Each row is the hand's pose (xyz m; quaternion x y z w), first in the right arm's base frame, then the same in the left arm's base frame.
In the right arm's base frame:
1: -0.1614 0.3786 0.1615 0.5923 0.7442 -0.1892 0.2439
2: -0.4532 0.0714 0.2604 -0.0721 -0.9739 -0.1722 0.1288
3: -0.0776 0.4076 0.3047 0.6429 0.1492 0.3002 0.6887
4: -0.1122 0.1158 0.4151 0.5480 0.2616 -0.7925 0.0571
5: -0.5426 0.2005 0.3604 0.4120 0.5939 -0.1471 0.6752
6: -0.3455 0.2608 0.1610 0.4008 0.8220 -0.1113 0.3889
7: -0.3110 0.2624 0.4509 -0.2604 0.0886 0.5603 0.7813
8: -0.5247 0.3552 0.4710 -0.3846 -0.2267 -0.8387 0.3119
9: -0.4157 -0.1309 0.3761 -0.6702 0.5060 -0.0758 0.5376
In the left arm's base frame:
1: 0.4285 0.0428 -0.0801 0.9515 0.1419 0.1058 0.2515
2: 0.1342 0.2322 -0.3386 0.4952 0.6707 0.4056 0.3747
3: 0.3434 -0.0020 0.0582 0.5502 -0.5769 0.1163 0.5923
4: 0.0708 -0.0453 -0.0913 -0.8575 -0.0111 0.3285 0.3959
5: 0.1317 0.3739 -0.2178 0.8054 -0.0441 -0.2014 0.5558
6: 0.3393 0.1763 -0.2285 0.8549 0.2306 0.0203 0.4643
7: 0.1200 0.1931 -0.0365 -0.2103 -0.2082 -0.1184 0.9478
8: 0.1461 0.4255 -0.0344 0.0077 -0.0857 0.9625 0.2573
9: -0.0800 0.1515 -0.3963 -0.0661 0.5304 -0.5194 0.6667

